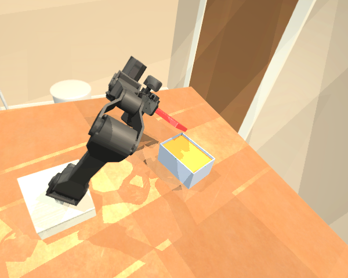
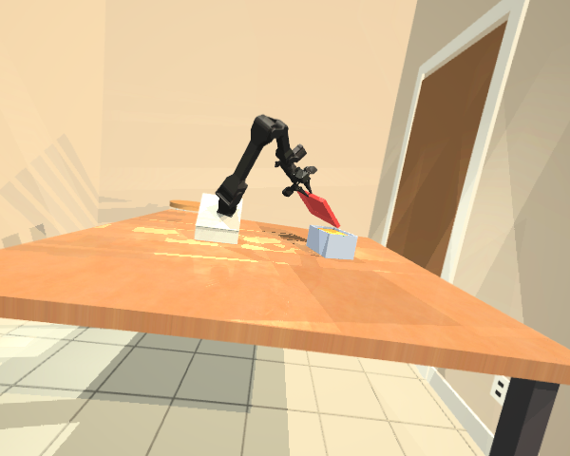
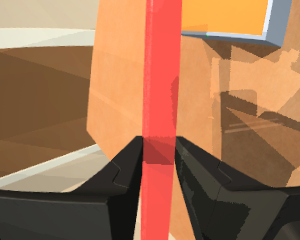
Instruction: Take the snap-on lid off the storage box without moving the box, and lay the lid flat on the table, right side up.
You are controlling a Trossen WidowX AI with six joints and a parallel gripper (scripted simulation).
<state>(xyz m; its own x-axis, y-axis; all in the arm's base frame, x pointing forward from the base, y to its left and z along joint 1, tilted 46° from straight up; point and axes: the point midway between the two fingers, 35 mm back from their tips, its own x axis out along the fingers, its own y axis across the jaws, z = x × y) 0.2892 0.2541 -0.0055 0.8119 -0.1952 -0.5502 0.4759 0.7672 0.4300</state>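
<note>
The lid lies 5 cm below my gripper tip, 5 cm ahead of it and 4 cm to the left of it. Round my gripper tip: storage box (18 cm below, 14 cm to the right, 11 cm ahead).
</note>
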